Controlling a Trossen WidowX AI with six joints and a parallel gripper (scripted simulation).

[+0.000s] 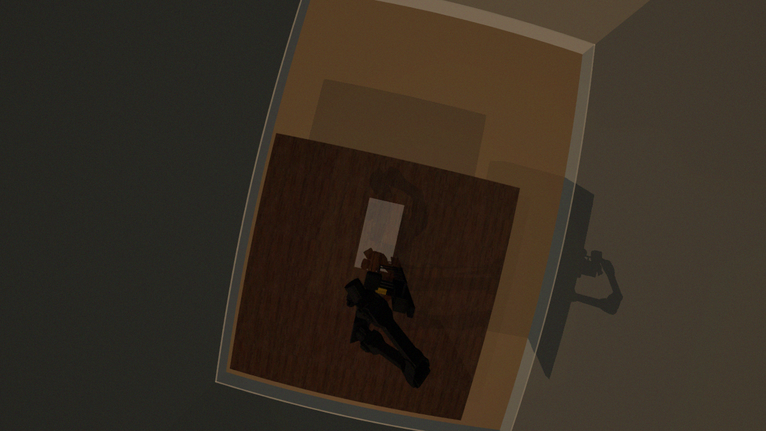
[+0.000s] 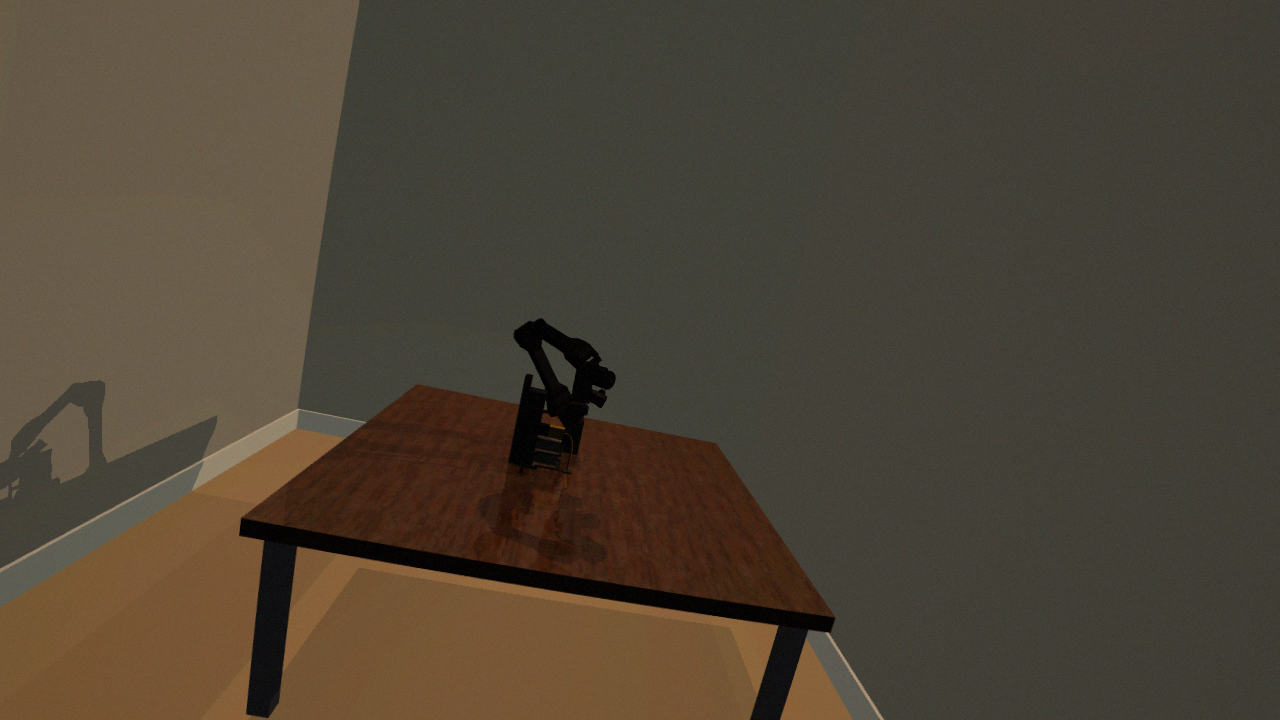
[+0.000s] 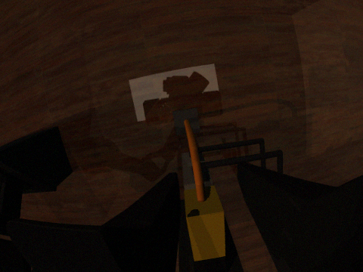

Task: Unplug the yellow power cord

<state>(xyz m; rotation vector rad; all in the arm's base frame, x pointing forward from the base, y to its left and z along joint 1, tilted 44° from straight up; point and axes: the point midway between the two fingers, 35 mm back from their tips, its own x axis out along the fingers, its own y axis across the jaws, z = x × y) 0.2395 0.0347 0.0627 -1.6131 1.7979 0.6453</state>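
Now: gripper tip 7 cm to the left of the yellow plug, 1 cm past it and 1 cm above it.
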